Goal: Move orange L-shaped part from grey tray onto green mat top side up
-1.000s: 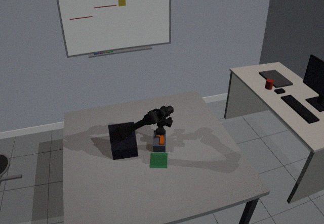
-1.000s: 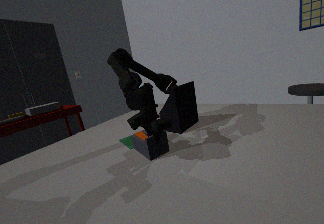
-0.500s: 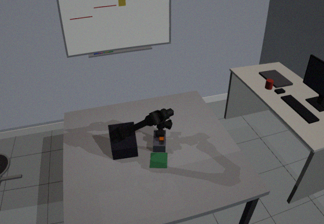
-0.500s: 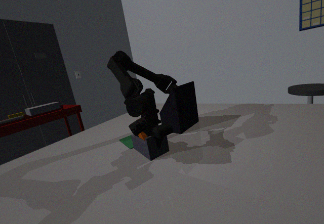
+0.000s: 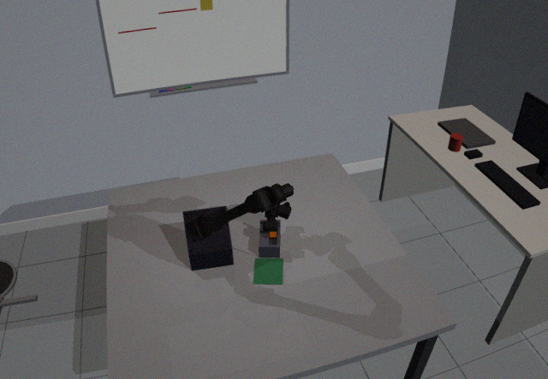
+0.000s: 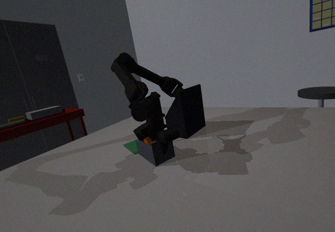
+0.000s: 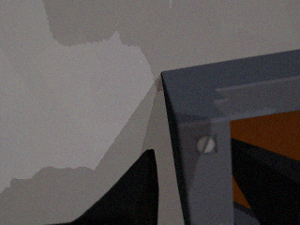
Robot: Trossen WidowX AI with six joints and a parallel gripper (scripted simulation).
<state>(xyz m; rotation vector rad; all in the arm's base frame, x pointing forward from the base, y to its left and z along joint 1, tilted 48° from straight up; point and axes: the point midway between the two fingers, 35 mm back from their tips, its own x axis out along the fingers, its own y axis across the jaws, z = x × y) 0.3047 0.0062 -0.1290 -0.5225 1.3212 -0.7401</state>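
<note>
Now: gripper tip 50 mm to the left of the orange L-shaped part, 20 mm past it and 10 mm below it. From my gripper tip the other things lie so: green mat: 220 mm to the right, 50 mm below, 50 mm behind.
</note>
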